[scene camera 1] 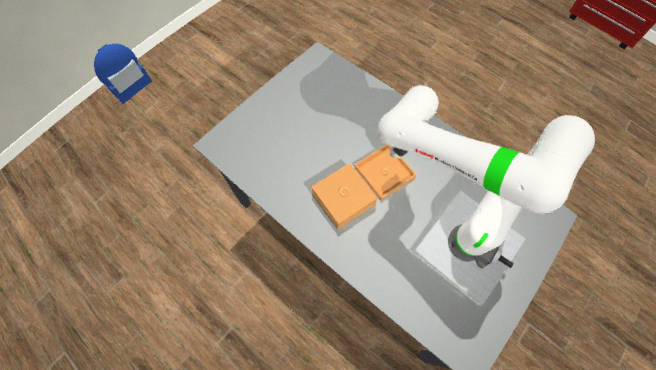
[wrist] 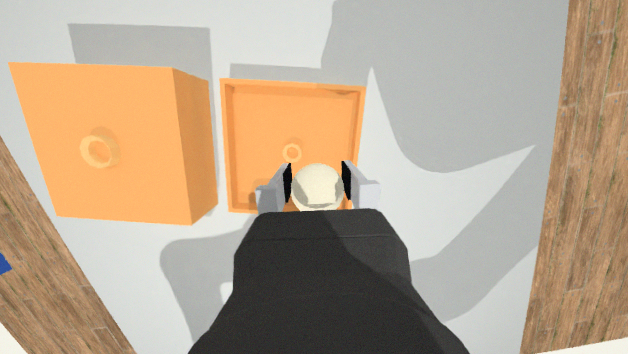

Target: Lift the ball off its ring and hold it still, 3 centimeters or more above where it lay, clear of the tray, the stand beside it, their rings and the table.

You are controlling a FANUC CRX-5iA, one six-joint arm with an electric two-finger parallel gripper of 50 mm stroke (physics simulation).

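Places are measured from the arm's base along level axes (x back, y right, z up), in metres.
Pixels of known places: gripper, fingertip midpoint: (scene camera 1: 395,152) (wrist: 316,173); arm's base at its link origin: (scene camera 1: 466,242).
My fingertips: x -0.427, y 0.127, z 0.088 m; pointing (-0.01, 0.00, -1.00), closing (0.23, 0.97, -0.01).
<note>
For each thing: its top centre in the pictures, then the offset to it from my fingertips. "pt": a spot on its surface instead. Level surfaces: height alone.
- cream ball at its top centre: (wrist: 317,200) dy -0.002, dx +0.011, dz +0.033 m
- tray's small ring at a spot on its surface: (wrist: 292,145) (scene camera 1: 383,169) pt dy -0.031, dx -0.020, dz -0.122 m
- bare ring at a spot on its surface: (wrist: 85,151) (scene camera 1: 341,193) pt dy -0.257, dx -0.087, dz -0.053 m
- grey table at its surface level: dz -0.135 m
A cream ball (wrist: 317,187) is between the two fingers of my gripper (wrist: 316,173), which is shut on it. The ball is held well above the orange tray (wrist: 224,145) (scene camera 1: 399,186), apart from it. The tray's small ring (wrist: 292,145) (scene camera 1: 385,168) shows bare on the tray floor. The orange stand (wrist: 196,150) (scene camera 1: 357,215) is beside the tray, with a bare ring (wrist: 85,151) (scene camera 1: 344,196) on its top. In the scene view the arm hides the ball and the fingertips; a dark part of the gripper shows over the tray's far corner.
The tray and stand are on a grey table (scene camera 1: 270,130) (wrist: 450,200), close together with a narrow gap. The stand is taller than the tray. The robot's base is on a light plate (scene camera 1: 440,260). A blue object (scene camera 1: 115,62) and a red cabinet (scene camera 1: 615,17) are off the table.
</note>
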